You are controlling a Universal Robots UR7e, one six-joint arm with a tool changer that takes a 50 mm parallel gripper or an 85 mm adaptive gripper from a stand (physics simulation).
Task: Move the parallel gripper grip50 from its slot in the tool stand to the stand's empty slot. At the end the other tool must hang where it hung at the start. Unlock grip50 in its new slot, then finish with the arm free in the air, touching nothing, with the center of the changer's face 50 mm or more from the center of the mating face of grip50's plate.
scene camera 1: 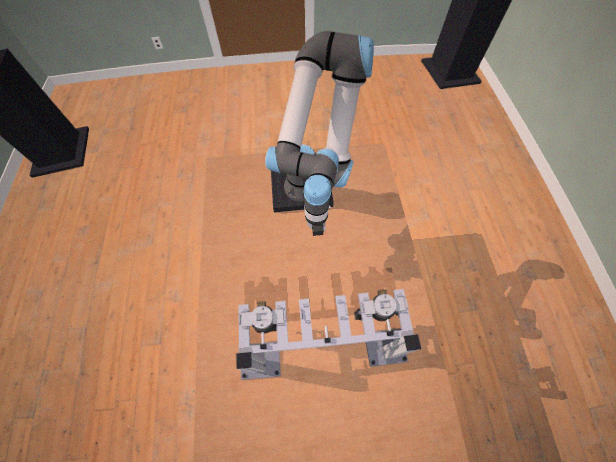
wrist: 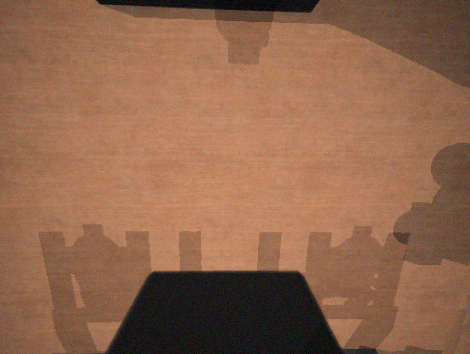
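Pixels of known places: arm's base, origin of its link: [scene camera 1: 301, 187].
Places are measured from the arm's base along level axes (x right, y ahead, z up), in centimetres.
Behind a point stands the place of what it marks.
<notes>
The tool stand [scene camera 1: 300, 345] {y 68.7, x 15.2, z 24.5 cm} has three slots facing the arm. One tool [scene camera 1: 262, 319] {y 59.2, x 24.3, z 25.1 cm} hangs in the left slot and another tool [scene camera 1: 385, 306] {y 64.0, x -11.5, z 25.1 cm} hangs in the right slot, each with a round light plate facing up. Their fingers are hidden below, and I cannot tell for sure which is grip50. The middle slot is empty, between a left prong [scene camera 1: 305, 314] {y 60.5, x 11.9, z 24.5 cm} and a right prong [scene camera 1: 342, 311] {y 62.2, x 1.1, z 24.5 cm}. My arm's wrist end [scene camera 1: 316, 218] carries no gripper and is in the air, between the base and the stand, apart from both tools. The changer's face is hidden.
The dark arm base [scene camera 1: 287, 204] {y 7.3, x 7.7, z 0.0 cm} stands behind the wrist; its edge [wrist: 207, 4] {y 9.4, x 1.0, z -2.7 cm} shows at the top of the wrist view. A black shape [wrist: 225, 315] covers the lower middle there. Shadows of the stand lie on the floor. Dark pillars [scene camera 1: 35, 115] [scene camera 1: 460, 42] stand far back.
</notes>
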